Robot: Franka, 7 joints.
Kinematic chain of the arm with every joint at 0, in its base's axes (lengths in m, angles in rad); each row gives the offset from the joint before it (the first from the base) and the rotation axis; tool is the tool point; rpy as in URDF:
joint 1: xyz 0 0 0.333 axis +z
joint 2: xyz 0 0 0 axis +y
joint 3: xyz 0 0 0.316 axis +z
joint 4: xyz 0.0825 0 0 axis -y
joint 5: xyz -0.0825 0 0.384 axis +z
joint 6: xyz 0 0 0 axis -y
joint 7: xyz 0.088 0 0 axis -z
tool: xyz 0 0 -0.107 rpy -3.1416 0 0
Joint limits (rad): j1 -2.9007..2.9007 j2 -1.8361..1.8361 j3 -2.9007..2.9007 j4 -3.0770..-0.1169 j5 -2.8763..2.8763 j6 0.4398..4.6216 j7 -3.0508..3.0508
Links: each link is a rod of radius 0.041 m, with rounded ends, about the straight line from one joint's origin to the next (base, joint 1, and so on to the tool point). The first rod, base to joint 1, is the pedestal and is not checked.
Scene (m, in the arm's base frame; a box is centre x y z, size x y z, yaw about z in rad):
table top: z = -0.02
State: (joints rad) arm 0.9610 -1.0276 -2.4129 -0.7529 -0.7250 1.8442 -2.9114
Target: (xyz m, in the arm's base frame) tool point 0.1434 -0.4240 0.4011
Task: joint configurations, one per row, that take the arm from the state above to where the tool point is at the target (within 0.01 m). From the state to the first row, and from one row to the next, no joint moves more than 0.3 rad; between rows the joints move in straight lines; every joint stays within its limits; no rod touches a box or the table.
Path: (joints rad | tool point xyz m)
1: 0.9818 -0.8323 -2.3394 -1.0474 -0.6438 1.6073 -2.9114 | -0.1129 -0.7315 0.4181
2: 1.0026 -0.6370 -2.2659 -1.3418 -0.5626 1.3704 -2.9114 | 0.0101 -0.6551 0.4229
3: 1.0234 -0.4417 -2.1923 -1.6363 -0.4814 1.1336 -2.9114 | 0.0983 -0.5465 0.4156
4: 1.0442 -0.2464 -2.1188 -1.9307 -0.4001 0.8967 -2.9114 | 0.1434 -0.4240 0.4011

